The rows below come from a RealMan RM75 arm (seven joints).
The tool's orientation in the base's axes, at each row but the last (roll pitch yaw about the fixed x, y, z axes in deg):
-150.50, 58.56, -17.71
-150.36, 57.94, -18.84
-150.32, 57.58, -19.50
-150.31, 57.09, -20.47
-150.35, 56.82, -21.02
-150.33, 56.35, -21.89
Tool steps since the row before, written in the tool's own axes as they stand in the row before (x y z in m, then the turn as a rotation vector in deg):
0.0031, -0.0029, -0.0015, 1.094, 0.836, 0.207
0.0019, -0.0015, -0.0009, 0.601, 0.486, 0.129
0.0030, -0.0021, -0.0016, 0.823, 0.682, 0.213
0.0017, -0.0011, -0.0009, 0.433, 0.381, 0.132
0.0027, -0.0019, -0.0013, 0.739, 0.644, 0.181
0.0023, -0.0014, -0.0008, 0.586, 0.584, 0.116
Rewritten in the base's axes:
0.0043, 0.0005, -0.0012, -0.128, -0.616, -1.242
0.0025, 0.0001, -0.0008, -0.097, -0.346, -0.696
0.0038, -0.0002, -0.0012, -0.163, -0.459, -0.975
0.0021, -0.0002, -0.0007, -0.111, -0.242, -0.528
0.0034, -0.0002, -0.0011, -0.163, -0.441, -0.879
0.0026, -0.0001, -0.0011, -0.168, -0.418, -0.704

